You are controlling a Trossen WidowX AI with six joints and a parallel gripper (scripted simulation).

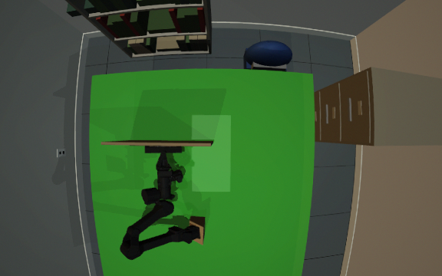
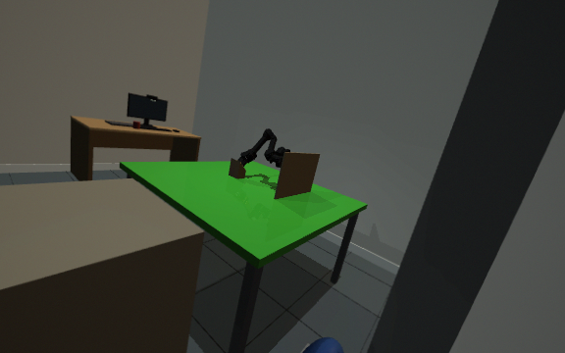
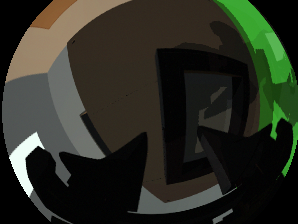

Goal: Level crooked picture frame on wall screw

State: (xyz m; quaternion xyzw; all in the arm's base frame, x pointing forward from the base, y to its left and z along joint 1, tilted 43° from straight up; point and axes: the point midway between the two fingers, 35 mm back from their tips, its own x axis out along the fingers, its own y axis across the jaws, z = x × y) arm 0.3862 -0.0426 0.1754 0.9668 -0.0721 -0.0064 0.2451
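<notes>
The picture frame lies 50 mm below my gripper tip, 20 mm to the left of it and 20 mm ahead of it. From my gripper tip the other things lie so: brown wall board (60 mm below, 30 mm ahead, 20 mm to the left).
</notes>
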